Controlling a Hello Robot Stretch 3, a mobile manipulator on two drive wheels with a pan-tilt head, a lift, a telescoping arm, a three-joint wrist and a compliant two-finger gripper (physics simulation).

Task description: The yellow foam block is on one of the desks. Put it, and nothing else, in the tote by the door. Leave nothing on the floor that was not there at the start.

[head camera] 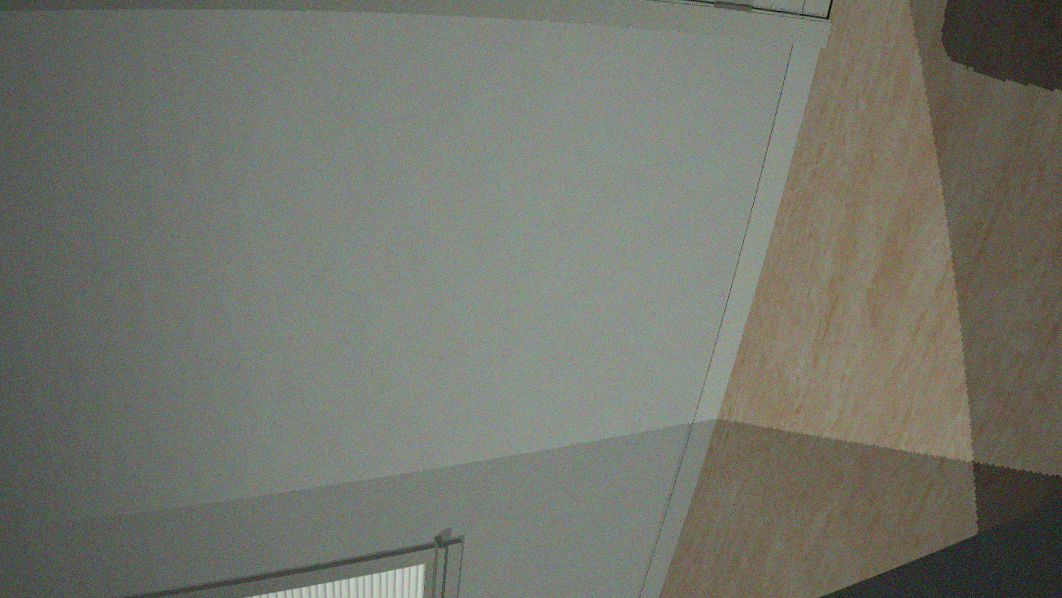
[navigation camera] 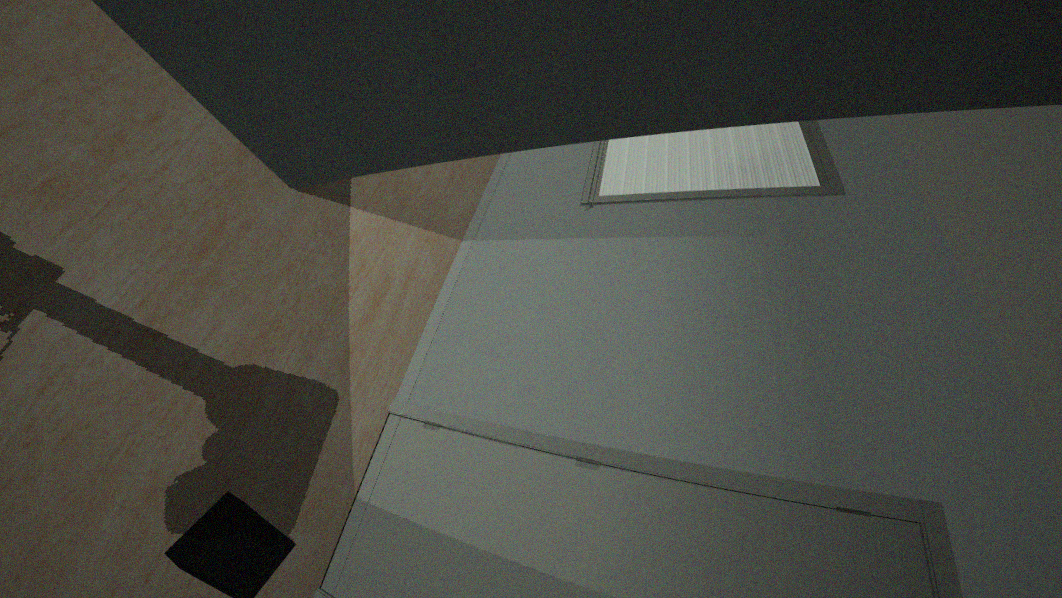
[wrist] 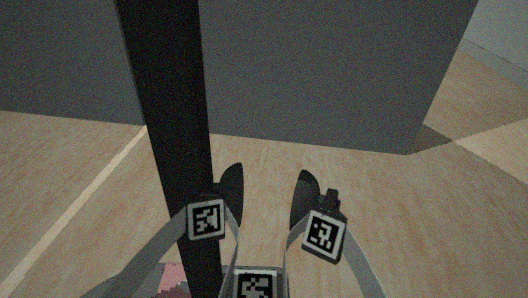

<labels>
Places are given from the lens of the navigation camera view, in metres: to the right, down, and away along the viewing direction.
slatted window (navigation camera: 791, 159): 1.45, -0.78, 1.69
</labels>
